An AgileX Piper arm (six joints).
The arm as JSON. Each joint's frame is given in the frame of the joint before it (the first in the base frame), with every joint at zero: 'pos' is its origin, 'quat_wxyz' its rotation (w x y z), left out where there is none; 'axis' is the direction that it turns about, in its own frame. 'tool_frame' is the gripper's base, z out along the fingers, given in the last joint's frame.
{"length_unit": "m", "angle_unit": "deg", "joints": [
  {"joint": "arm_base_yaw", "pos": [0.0, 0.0, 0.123], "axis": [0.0, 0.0, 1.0]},
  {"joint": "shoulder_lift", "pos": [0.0, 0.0, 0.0], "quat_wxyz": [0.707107, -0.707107, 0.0, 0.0], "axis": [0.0, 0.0, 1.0]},
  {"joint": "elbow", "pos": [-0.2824, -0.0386, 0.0], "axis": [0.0, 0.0, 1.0]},
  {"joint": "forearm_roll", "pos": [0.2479, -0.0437, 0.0], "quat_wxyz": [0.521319, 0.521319, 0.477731, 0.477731], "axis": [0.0, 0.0, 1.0]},
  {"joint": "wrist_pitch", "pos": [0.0, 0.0, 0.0], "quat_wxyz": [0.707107, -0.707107, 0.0, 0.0], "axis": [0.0, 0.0, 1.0]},
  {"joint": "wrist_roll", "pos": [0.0, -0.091, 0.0], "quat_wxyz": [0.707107, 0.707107, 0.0, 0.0], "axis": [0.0, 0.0, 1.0]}
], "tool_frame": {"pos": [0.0, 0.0, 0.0]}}
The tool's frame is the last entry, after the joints.
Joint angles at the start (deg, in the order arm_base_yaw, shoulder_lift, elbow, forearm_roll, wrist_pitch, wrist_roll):
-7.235 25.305 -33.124 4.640 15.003 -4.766
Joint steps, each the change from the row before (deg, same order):
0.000 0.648 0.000 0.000 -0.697 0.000
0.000 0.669 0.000 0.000 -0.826 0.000
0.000 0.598 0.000 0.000 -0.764 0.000
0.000 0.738 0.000 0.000 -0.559 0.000
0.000 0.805 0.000 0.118 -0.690 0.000
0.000 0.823 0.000 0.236 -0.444 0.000
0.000 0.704 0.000 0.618 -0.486 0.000
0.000 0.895 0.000 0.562 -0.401 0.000
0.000 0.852 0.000 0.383 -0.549 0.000
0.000 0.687 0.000 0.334 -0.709 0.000
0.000 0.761 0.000 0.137 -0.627 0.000
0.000 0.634 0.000 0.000 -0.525 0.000
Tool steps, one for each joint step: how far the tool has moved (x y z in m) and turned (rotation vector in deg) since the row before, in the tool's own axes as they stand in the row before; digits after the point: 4 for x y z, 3 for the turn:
-0.0001 -0.0001 0.0026 0.055 -0.047 0.013
-0.0003 -0.0002 0.0027 0.066 -0.154 0.013
-0.0003 -0.0001 0.0024 0.061 -0.163 0.011
0.0003 -0.0001 0.0030 0.043 0.181 0.013
0.0003 -0.0001 0.0033 0.031 0.115 0.129
0.0007 0.0000 0.0033 -0.009 0.377 0.245
0.0005 0.0001 0.0029 -0.069 0.210 0.619
0.0010 0.0000 0.0036 -0.051 0.487 0.569
0.0007 -0.0001 0.0035 0.003 0.299 0.394
0.0001 -0.0001 0.0028 0.028 -0.024 0.343
0.0005 -0.0002 0.0031 0.060 0.134 0.149
0.0004 -0.0002 0.0026 0.068 0.110 0.011

